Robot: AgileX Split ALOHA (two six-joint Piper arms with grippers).
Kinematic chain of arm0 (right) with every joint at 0, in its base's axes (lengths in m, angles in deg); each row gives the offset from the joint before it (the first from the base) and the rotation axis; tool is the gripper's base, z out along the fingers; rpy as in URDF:
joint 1: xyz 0 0 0.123 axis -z
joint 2: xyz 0 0 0 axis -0.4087 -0.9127 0
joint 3: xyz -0.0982 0.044 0.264 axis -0.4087 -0.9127 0
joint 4: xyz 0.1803 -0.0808 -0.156 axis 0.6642 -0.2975 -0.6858
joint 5: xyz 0 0 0 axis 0.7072 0.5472 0.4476
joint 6: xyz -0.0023 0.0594 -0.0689 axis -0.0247 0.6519 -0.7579
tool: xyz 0 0 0 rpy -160.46 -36.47 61.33
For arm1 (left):
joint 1: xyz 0 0 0.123 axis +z
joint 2: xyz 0 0 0 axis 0.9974 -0.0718 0
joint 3: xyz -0.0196 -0.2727 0.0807 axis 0.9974 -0.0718 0
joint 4: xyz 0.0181 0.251 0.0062 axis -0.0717 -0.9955 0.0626
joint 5: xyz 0 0 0 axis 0.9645 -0.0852 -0.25
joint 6: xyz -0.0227 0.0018 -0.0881 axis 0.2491 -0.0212 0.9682
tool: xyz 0 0 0 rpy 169.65 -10.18 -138.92
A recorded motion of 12 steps. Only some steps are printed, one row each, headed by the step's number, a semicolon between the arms.
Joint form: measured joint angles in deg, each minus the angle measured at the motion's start. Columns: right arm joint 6, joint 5, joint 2, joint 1, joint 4, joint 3; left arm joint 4, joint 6, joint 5, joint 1, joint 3, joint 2.
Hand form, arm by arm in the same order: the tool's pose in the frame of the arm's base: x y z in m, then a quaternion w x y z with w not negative. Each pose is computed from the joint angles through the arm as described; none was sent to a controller.
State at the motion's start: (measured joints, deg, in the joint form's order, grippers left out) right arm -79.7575 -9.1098 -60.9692 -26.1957 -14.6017 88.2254; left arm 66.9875 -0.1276 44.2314 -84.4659 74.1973 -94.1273
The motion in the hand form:
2: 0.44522 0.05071 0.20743 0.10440 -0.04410 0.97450 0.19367; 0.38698 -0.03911 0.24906 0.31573 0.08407 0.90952 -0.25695
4: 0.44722 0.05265 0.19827 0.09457 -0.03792 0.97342 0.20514; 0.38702 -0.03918 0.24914 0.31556 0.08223 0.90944 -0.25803
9: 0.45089 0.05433 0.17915 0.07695 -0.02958 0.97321 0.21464; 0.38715 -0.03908 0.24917 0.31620 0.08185 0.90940 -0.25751
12: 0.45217 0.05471 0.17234 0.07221 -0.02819 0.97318 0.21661; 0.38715 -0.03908 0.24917 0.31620 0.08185 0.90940 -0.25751
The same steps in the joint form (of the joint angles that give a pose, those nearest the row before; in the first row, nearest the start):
2: -0.69 0.00 -0.99 0.00 1.90 0.00; 0.22 0.00 0.00 0.00 0.00 0.00
4: -0.82 0.00 -2.27 0.00 3.37 0.00; 0.33 0.16 0.00 0.00 0.00 0.00
9: -1.02 -0.34 -4.81 0.00 4.69 0.00; 0.33 0.16 0.10 0.00 0.00 0.00
12: -1.26 -0.60 -5.70 0.00 5.03 0.00; 0.33 0.16 0.10 0.00 0.00 0.00

